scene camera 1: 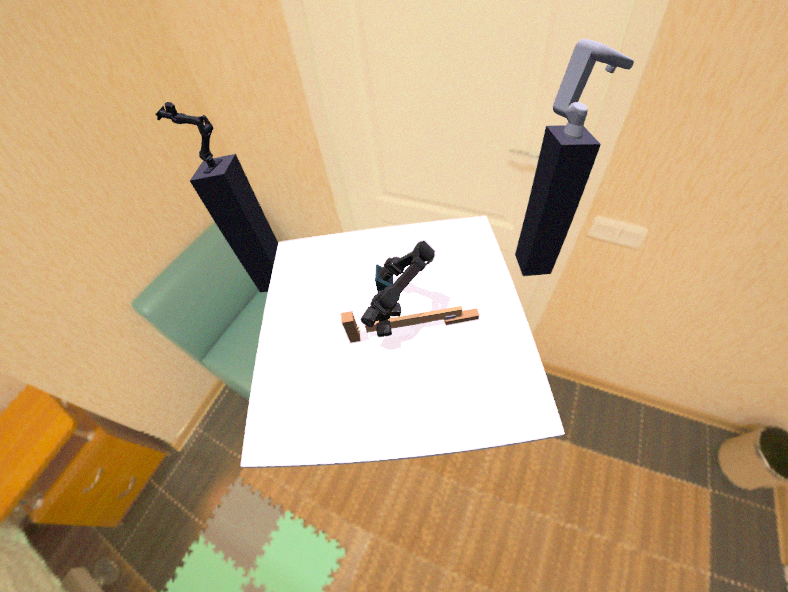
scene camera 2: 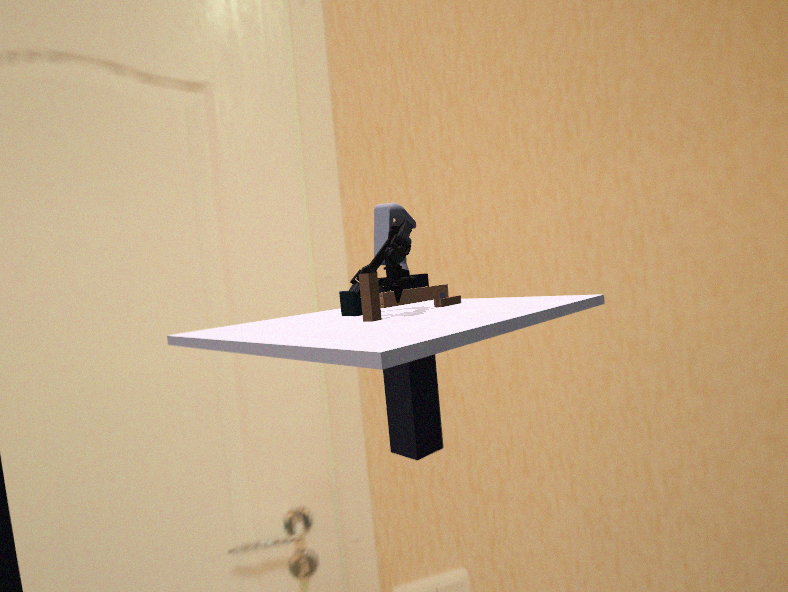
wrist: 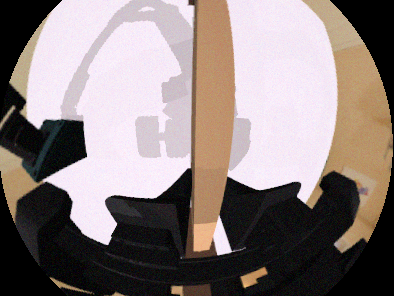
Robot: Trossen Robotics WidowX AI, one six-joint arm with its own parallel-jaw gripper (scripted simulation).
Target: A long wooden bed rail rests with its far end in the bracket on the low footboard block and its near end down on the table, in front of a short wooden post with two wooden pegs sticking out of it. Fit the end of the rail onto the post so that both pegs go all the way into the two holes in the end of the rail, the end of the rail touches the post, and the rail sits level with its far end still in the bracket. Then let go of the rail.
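Wooden rail (scene camera 2: 387, 299), also in scene camera 1 (scene camera 1: 420, 318). Gripper (scene camera 2: 396, 302), also in the wrist view (wrist: 199, 171).
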